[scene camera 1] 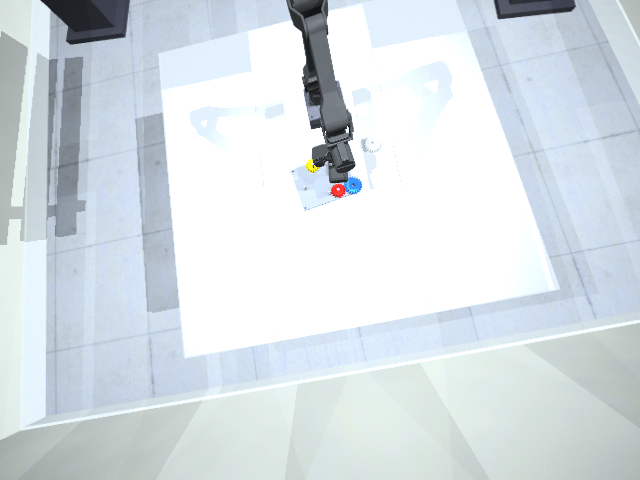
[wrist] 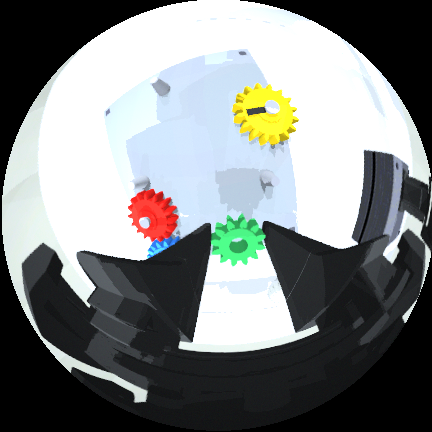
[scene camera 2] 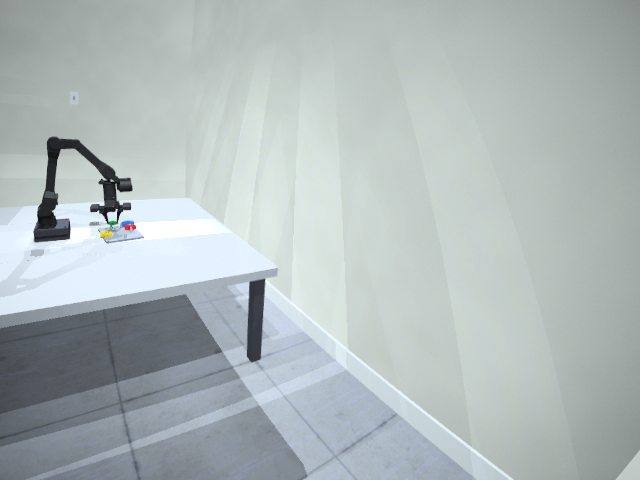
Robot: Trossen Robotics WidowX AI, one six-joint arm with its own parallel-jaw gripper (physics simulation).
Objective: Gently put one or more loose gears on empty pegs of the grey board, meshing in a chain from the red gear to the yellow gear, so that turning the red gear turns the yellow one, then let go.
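Seen in the pictures: gripper, fingertip midpoint: [wrist: 236, 227] [scene camera 2: 112, 224]; arm's base at its link origin: [scene camera 1: 317, 97] [scene camera 2: 47, 226].
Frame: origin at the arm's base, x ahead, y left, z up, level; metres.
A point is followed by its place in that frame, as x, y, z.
My gripper [scene camera 2: 112, 222] @(0.278, 0.058, -0.021) [wrist: 236, 227] @(0.278, 0.058, -0.021) is shut on the small green gear, level, a little above the grey board [scene camera 1: 315, 199] @(0.385, -0.028, -0.048) [wrist: 185, 150] @(0.320, -0.001, -0.048). The arm hides it in scene camera 1. Something pale shows in the green gear's hole; whether it is a peg tip I cannot tell. The red gear [scene camera 1: 338, 190] @(0.365, 0.058, -0.027) [scene camera 2: 130, 227] [wrist: 156, 212] @(0.348, 0.051, -0.033) and yellow gear [scene camera 1: 311, 166] @(0.261, -0.037, -0.032) [scene camera 2: 105, 234] @(0.253, -0.054, -0.035) [wrist: 265, 122] @(0.257, -0.021, -0.033) sit on pegs. Bare pegs [wrist: 161, 86] @(0.338, -0.062, -0.036) [wrist: 141, 182] @(0.361, 0.023, -0.036) [wrist: 268, 178] @(0.254, 0.022, -0.031) show in the wrist view. The larger blue gear [scene camera 1: 349, 187] @(0.355, 0.099, -0.031) [scene camera 2: 127, 223] @(0.346, 0.091, -0.031) [wrist: 162, 247] @(0.351, 0.089, -0.031) lies beside the red gear, at the board's edge.
A white gear [scene camera 1: 372, 145] @(0.192, 0.196, -0.040) [scene camera 2: 94, 223] @(0.177, 0.169, -0.047) lies on the white table [scene camera 1: 361, 268] @(0.648, 0.123, -0.056) [scene camera 2: 206, 263] @(0.661, -0.419, -0.056), off the board towards the arm's base. The arm's dark base [scene camera 2: 51, 230] @(0.026, -0.044, -0.007) [wrist: 380, 195] @(0.086, 0.021, -0.019) stands beyond the board's yellow-gear side.
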